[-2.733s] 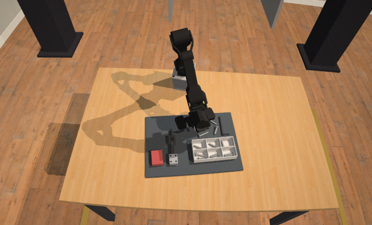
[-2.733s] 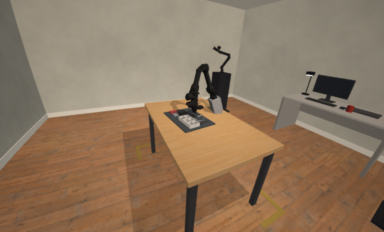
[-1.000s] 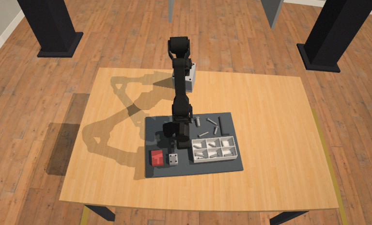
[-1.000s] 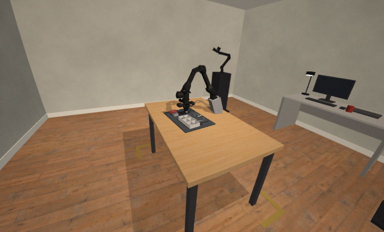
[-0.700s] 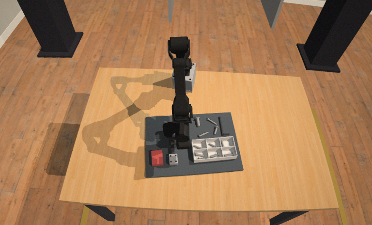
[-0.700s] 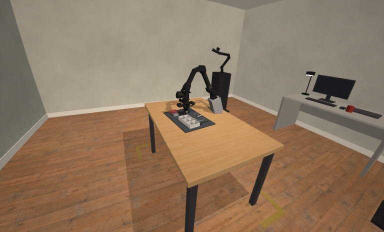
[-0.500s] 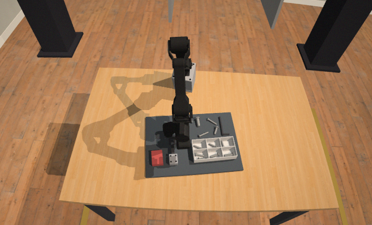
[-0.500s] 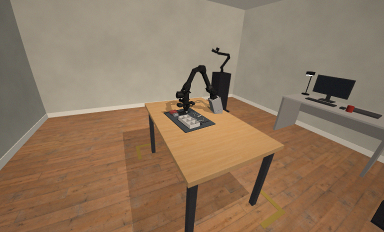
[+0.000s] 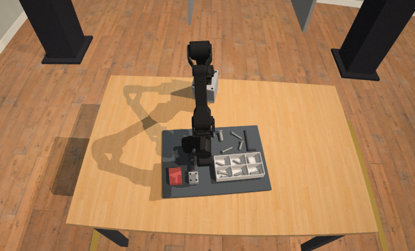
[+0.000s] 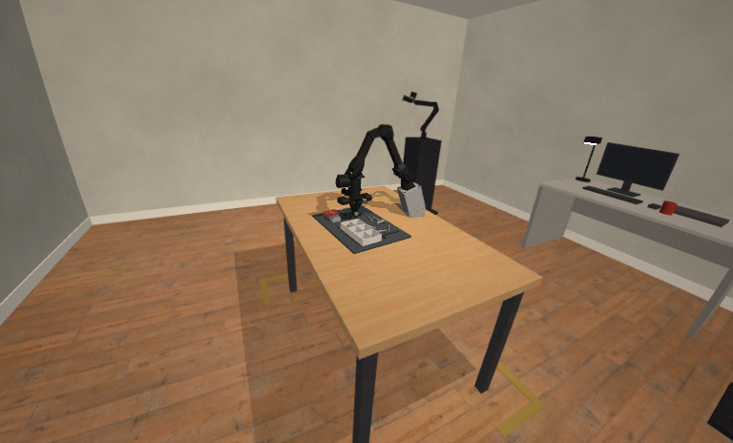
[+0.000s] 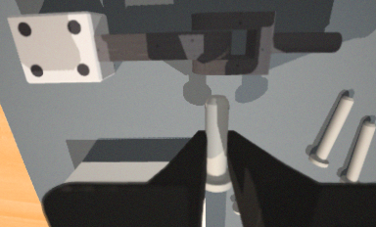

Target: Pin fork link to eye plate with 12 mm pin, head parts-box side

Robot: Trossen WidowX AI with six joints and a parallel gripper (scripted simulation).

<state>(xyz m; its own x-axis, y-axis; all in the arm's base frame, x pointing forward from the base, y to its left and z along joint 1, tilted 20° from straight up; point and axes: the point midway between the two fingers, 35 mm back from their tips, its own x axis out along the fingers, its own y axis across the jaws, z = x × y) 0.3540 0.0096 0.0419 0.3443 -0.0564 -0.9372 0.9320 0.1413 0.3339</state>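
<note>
The pale pin is 30 mm below my hand. Round my hand: dark eye plate bar: 70 mm below, 40 mm to the right, 20 mm ahead; light grey block: 100 mm ahead, 60 mm below, 40 mm to the right; red block: 110 mm to the right, 100 mm ahead, 70 mm below.
</note>
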